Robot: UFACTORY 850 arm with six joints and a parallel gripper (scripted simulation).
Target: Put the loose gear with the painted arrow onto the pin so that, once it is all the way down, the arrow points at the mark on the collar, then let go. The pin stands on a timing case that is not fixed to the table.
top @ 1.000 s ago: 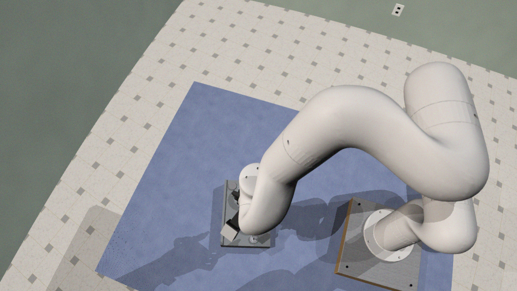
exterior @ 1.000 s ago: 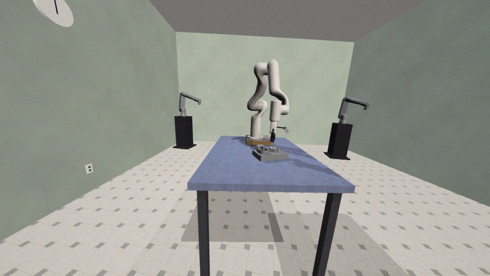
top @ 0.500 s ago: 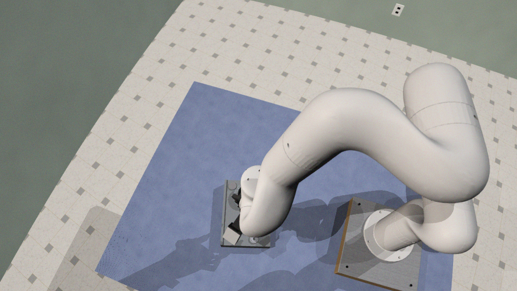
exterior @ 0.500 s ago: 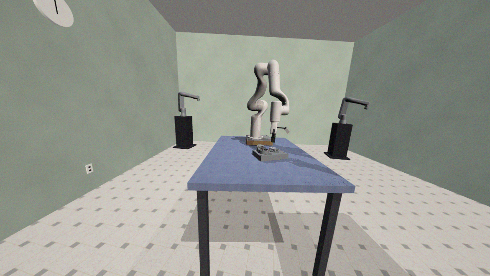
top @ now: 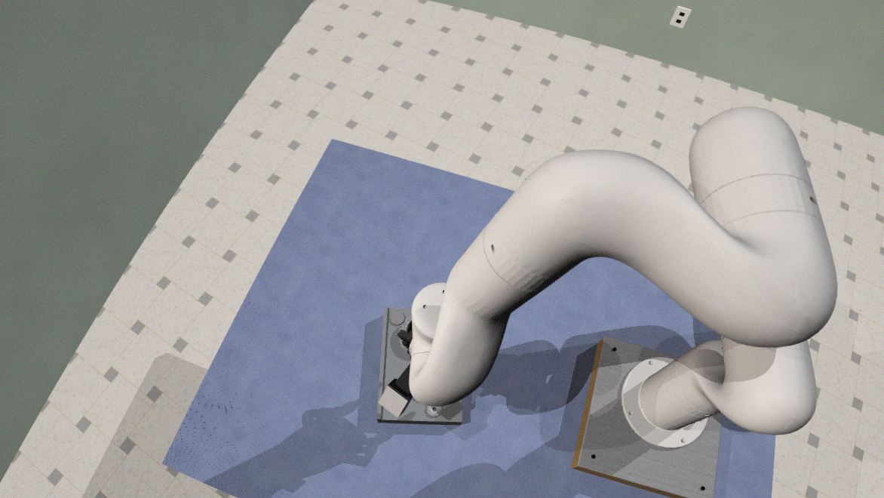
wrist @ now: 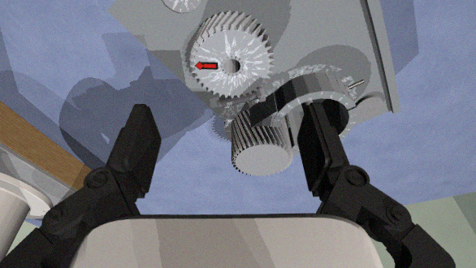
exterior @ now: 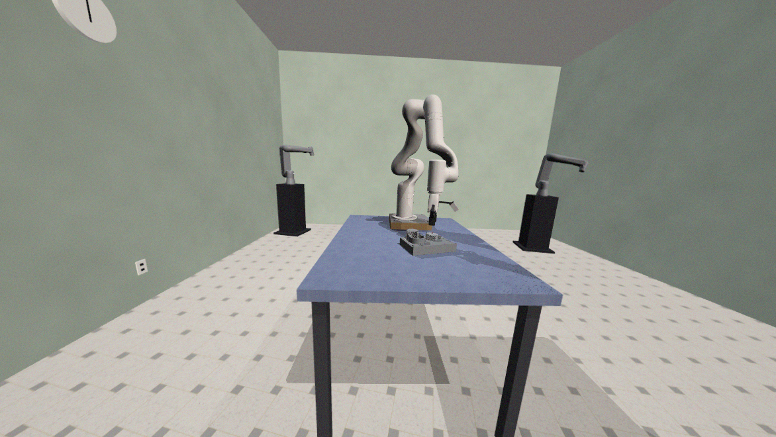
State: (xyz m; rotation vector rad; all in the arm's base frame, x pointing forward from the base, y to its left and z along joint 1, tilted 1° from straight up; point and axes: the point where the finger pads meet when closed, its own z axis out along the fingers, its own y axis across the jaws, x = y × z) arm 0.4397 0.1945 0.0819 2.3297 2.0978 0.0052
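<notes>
My gripper is now 8 cm above the gear.
</notes>
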